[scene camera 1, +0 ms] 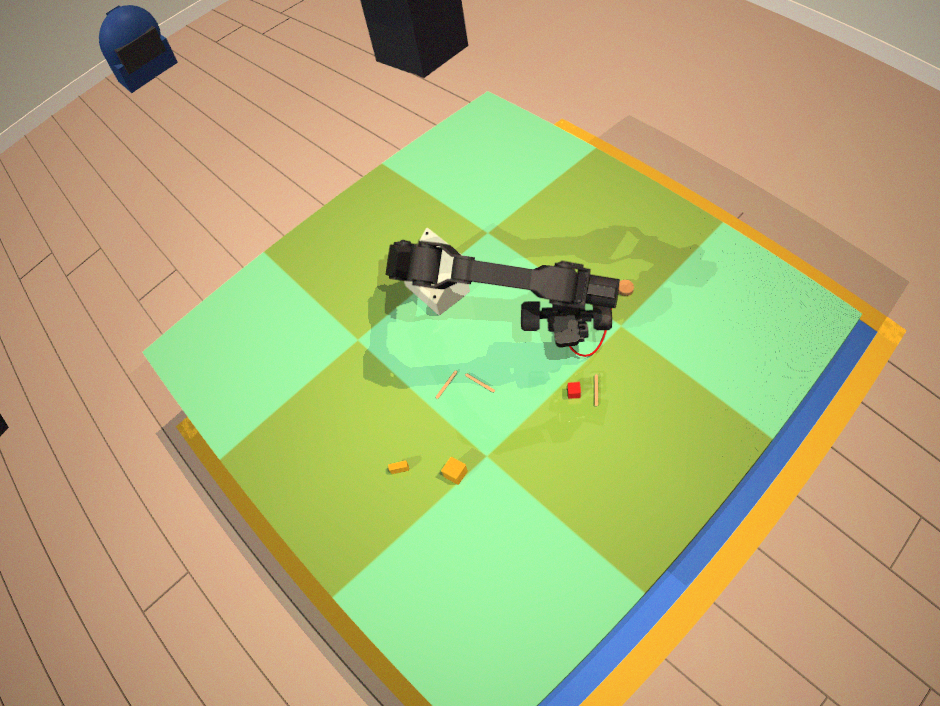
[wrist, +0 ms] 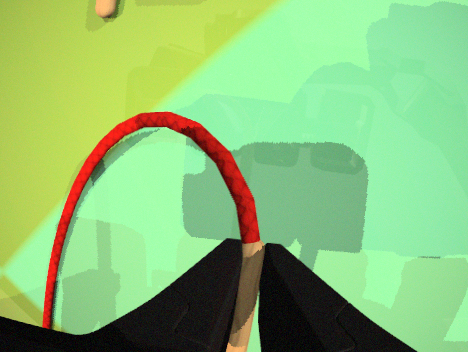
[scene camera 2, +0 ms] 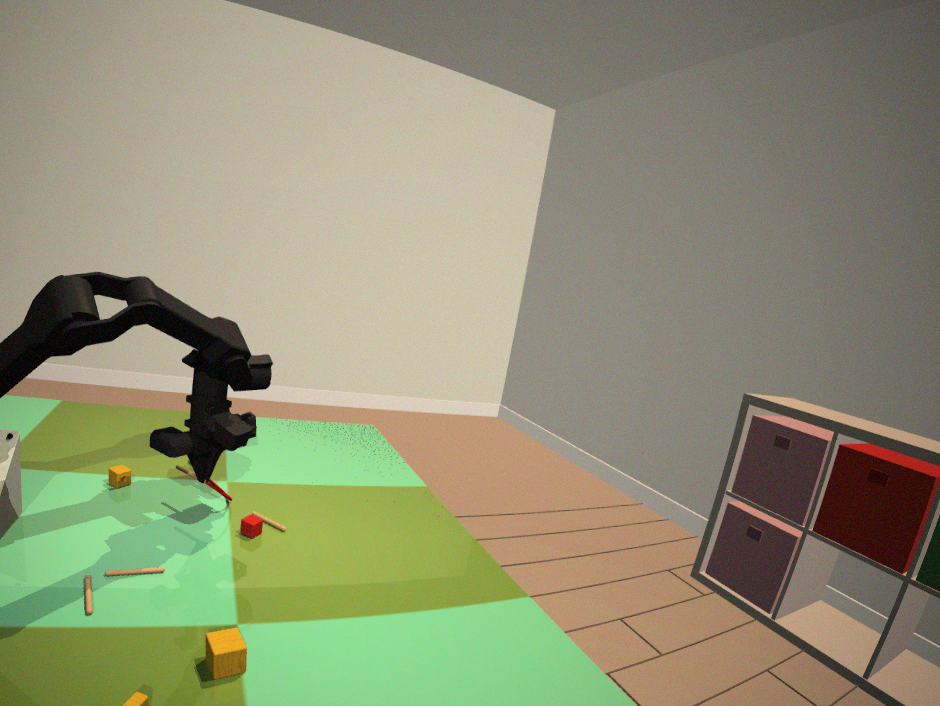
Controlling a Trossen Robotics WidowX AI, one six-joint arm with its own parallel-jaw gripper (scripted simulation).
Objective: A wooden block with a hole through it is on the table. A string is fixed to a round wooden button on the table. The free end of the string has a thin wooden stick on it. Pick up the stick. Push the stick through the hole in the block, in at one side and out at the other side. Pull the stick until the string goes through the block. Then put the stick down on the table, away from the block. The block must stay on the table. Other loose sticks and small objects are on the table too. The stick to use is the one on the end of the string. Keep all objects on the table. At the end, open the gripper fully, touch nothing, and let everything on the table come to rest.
Scene:
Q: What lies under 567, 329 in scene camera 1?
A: The gripper.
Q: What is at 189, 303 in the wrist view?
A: The gripper.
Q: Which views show the gripper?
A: Scene camera 1, the wrist view and scene camera 2: all of them.

